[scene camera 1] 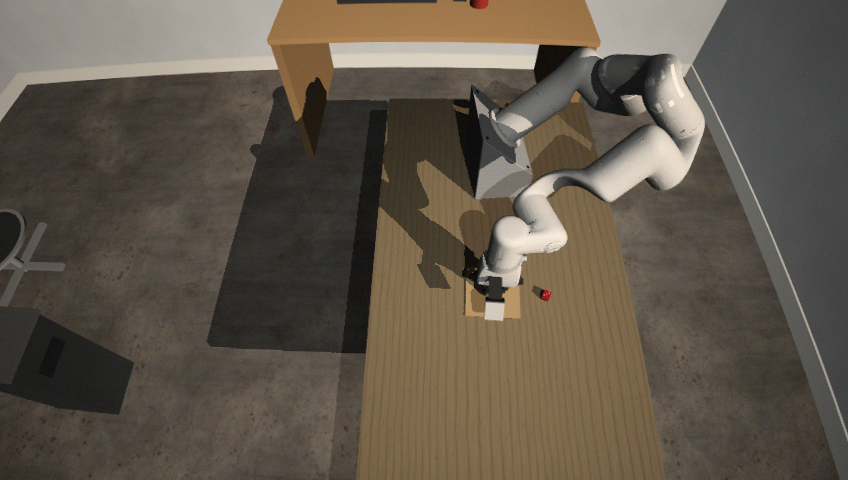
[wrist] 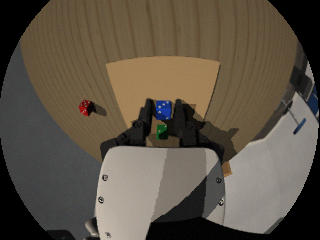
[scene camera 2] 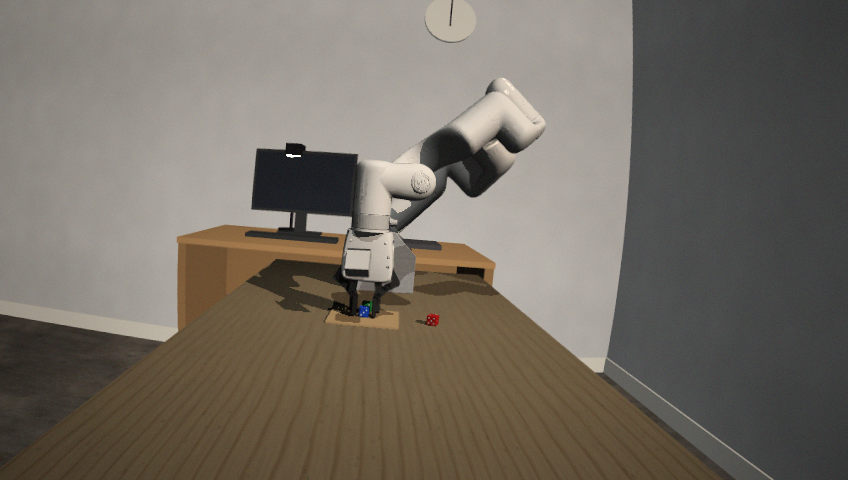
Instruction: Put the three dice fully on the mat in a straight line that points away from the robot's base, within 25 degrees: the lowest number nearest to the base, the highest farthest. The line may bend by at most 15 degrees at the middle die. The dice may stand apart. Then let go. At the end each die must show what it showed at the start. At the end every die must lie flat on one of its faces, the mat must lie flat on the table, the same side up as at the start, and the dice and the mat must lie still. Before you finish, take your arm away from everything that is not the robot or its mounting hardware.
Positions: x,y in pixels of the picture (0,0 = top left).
Scene:
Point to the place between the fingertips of the gripper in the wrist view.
At 163,106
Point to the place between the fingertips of the gripper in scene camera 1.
At 492,291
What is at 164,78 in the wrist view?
A tan mat.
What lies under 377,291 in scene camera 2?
The gripper.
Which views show the tan mat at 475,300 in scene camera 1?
Scene camera 1, the wrist view and scene camera 2: all of them.

